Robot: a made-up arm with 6 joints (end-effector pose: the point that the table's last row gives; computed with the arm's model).
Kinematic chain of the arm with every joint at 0, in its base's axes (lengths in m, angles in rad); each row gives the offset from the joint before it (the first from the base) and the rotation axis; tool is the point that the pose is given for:
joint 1: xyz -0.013 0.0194 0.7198 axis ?
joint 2: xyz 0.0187 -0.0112 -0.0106 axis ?
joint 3: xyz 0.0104 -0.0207 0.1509 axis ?
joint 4: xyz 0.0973 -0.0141 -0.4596 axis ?
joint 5: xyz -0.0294 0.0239 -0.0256 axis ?
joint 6: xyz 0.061 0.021 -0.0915 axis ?
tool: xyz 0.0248 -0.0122 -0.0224
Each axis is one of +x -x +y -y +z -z.
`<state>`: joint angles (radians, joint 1 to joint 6).
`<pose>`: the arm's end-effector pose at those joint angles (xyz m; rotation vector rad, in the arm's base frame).
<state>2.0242 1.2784 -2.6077 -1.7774 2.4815 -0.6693</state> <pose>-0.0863 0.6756 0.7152 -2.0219 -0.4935 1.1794</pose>
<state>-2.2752 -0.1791 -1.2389 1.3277 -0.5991 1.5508</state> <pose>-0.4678 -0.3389 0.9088 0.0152 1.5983 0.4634</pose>
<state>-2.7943 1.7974 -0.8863 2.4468 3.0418 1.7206</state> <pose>0.0080 0.0357 0.2943 -2.3400 0.4101 -1.0595</pose>
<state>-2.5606 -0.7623 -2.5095 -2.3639 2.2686 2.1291</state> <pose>0.1549 0.3287 1.2397 0.7735 0.2237 -0.7692</pose>
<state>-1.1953 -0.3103 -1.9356 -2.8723 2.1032 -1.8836</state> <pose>-0.0817 -0.2381 1.3399 -0.0925 2.1466 -1.2758</pose>
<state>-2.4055 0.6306 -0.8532 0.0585 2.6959 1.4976</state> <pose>-0.1598 -0.0873 0.4250 -1.2828 -2.4359 0.8834</pose>
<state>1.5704 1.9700 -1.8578 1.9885 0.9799 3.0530</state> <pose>-0.0400 0.2970 0.0454 1.2693 -0.1959 2.4879</pose>
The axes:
joint 1: +z
joint 2: +y
joint 3: +y
joint 4: -z
joint 5: +y
joint 6: -z

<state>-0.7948 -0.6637 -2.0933 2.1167 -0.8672 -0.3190</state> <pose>-0.0954 -0.1326 1.3174 -0.9552 2.1344 1.2863</pose>
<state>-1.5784 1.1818 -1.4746 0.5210 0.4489 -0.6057</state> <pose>-0.0204 -0.4407 0.1926 0.2411 -0.1056 -1.4536</pose>
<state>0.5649 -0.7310 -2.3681 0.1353 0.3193 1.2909</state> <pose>-0.1137 -0.0762 1.4426 2.3445 -1.5186 -0.1562</pose>
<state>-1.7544 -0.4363 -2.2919 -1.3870 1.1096 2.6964</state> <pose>-0.1925 -0.1128 1.3811 0.6853 1.8622 0.6981</pose>
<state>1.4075 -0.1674 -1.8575 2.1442 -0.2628 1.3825</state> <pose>0.1648 0.4858 1.1906 1.5253 1.6473 -1.5509</pose>
